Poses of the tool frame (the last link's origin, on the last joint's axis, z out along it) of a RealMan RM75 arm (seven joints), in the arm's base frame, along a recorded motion.
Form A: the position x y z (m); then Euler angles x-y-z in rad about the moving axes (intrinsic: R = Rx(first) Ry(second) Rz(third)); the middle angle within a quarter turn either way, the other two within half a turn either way.
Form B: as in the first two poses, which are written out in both.
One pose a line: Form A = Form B
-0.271, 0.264, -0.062, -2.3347, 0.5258, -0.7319 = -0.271, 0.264, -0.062, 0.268, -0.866, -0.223, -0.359
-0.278, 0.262, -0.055, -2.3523, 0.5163, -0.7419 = -0.278, 0.262, -0.055, 0.261, -0.867, -0.232, -0.354
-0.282, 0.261, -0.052, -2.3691, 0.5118, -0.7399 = -0.282, 0.261, -0.052, 0.255, -0.870, -0.235, -0.350
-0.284, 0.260, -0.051, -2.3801, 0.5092, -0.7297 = -0.284, 0.260, -0.051, 0.253, -0.873, -0.233, -0.347
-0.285, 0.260, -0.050, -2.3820, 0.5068, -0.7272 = -0.285, 0.260, -0.050, 0.253, -0.873, -0.233, -0.345
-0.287, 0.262, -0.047, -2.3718, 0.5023, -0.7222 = -0.287, 0.262, -0.047, 0.259, -0.873, -0.230, -0.344
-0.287, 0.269, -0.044, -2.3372, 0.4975, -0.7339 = -0.287, 0.269, -0.044, 0.273, -0.867, -0.230, -0.348
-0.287, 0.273, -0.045, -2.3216, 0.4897, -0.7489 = -0.287, 0.273, -0.045, 0.279, -0.863, -0.236, -0.348
